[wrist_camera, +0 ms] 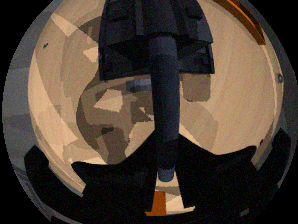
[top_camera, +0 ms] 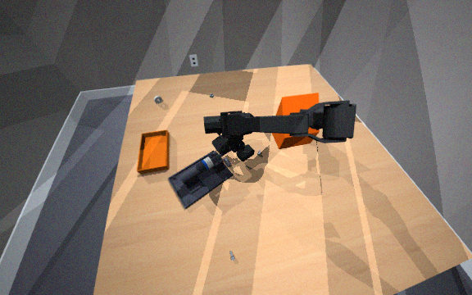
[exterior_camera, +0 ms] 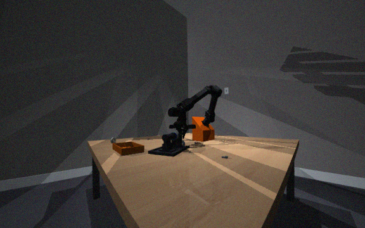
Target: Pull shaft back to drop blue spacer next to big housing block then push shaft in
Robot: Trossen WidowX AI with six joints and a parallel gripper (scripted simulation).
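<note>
The shaft is 60 mm ahead of my gripper tip, 40 mm to the left of it and 30 mm above it. Also, from my gripper tip: orange tray (360 mm ahead, 50 mm to the right, 40 mm below); white spacer ring (110 mm ahead, 70 mm to the left, 30 mm above); blue spacer (120 mm ahead, 80 mm to the left, 30 mm above).
</note>
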